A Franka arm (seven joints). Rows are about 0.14 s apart.
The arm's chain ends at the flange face. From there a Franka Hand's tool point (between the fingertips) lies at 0.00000 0.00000 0.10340 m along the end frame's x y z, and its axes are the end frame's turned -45 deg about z.
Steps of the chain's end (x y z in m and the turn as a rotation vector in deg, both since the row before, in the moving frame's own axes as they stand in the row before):
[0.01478 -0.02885 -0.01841 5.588 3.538 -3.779]
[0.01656 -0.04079 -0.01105 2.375 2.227 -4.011]
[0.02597 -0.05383 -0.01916 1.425 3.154 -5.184]
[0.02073 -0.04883 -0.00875 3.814 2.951 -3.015]
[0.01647 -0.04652 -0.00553 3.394 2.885 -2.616]
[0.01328 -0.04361 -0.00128 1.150 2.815 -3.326]
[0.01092 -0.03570 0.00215 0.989 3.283 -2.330]
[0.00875 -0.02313 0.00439 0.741 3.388 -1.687]
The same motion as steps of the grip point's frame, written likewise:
[0.04238 -0.01294 -0.01910 1.450 6.453 -3.779]
[0.04641 -0.01753 -0.01122 0.105 3.254 -4.011]
[0.06236 -0.01776 -0.01935 -1.223 3.238 -5.184]
[0.05778 -0.02120 -0.00912 0.610 4.784 -3.015]
[0.05253 -0.02208 -0.00584 0.360 4.440 -2.616]
[0.04534 -0.01947 -0.00143 -1.177 2.804 -3.326]
[0.03847 -0.01471 0.00196 -1.622 3.021 -2.330]
[0.02786 -0.00687 0.00420 -1.872 2.920 -1.687]

